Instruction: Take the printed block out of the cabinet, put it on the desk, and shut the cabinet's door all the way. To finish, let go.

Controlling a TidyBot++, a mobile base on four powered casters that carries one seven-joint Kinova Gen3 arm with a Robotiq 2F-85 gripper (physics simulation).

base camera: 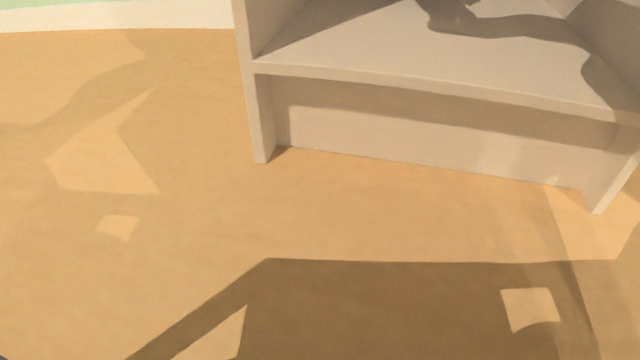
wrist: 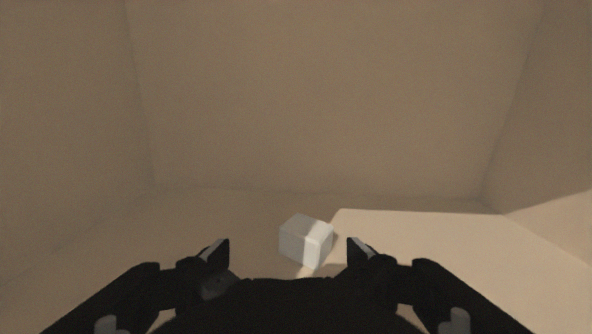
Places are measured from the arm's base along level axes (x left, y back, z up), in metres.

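Pixels of known places: gripper, fingertip midpoint: (wrist: 288, 251).
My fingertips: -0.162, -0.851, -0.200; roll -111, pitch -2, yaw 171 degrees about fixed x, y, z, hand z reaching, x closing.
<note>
Ahead of a thing's pixels: the offset from my fingertips to its middle, as dx, dy, dz. "spot": to the spot under its first point. Level surfaces: height alone.
The printed block @(-0.021, -0.030, -0.014) (wrist: 305, 241) is a small pale grey-white cube. In the wrist view it sits on the cabinet's inside floor, turned at an angle, partly in shadow and partly lit. My gripper (wrist: 288, 251) is open and empty inside the cabinet. The block shows between the two fingertips and a little beyond them, nearer the right one, and appears apart from both. The cabinet (base camera: 425, 82) (wrist: 330, 100) stands at the upper right in the base view, its front open. The cabinet's door and the desk do not show clearly in either view.
In the wrist view the cabinet's left wall (wrist: 60, 110) and right wall (wrist: 555, 125) flank the gripper, with the back wall ahead. In the base view the cabinet's left front leg @(spot: +0.265, +0.342, -0.122) (base camera: 262, 120) stands on the wooden floor @(dz -0.197) (base camera: 200, 215). A white baseboard (base camera: 115, 17) runs behind at the upper left.
</note>
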